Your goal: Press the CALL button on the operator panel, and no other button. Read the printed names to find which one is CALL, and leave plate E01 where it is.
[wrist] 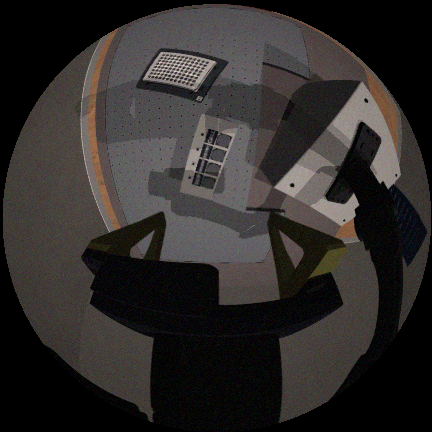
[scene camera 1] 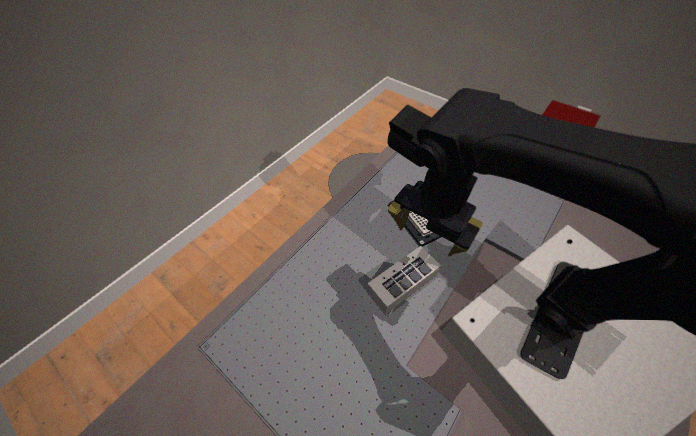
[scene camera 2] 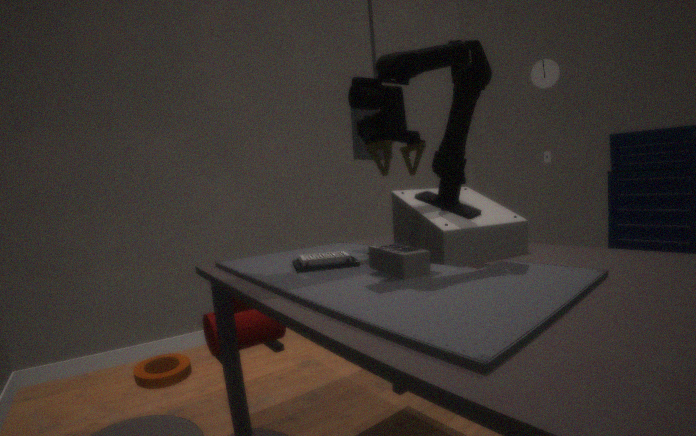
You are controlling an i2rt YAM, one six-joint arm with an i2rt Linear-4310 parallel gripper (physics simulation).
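The operator panel [scene camera 1: 404, 279] [scene camera 2: 399, 260] [wrist: 209, 159] is a light grey box with a row of several dark square buttons, each beside a dark name label. The labels are too dim and small to read surely, so I cannot tell for certain which button is CALL. Plate E01 [scene camera 1: 420, 222] [scene camera 2: 325, 259] [wrist: 179, 70], a pale plate with a grid of wells on a dark base, lies beyond the panel's end, apart from it; my arm partly hides it in scene camera 1. My gripper [scene camera 1: 427, 239] [scene camera 2: 398, 174] [wrist: 216, 217] is open and empty, high above the board, touching neither.
A perforated grey board [scene camera 1: 287, 328] [scene camera 2: 462, 323] [wrist: 135, 165] lies under the panel and plate. The white arm pedestal [scene camera 1: 513, 287] [scene camera 2: 477, 246] [wrist: 310, 165] stands close beside the panel. A thin dark bar [wrist: 265, 209] shows near the board's edge in the wrist view.
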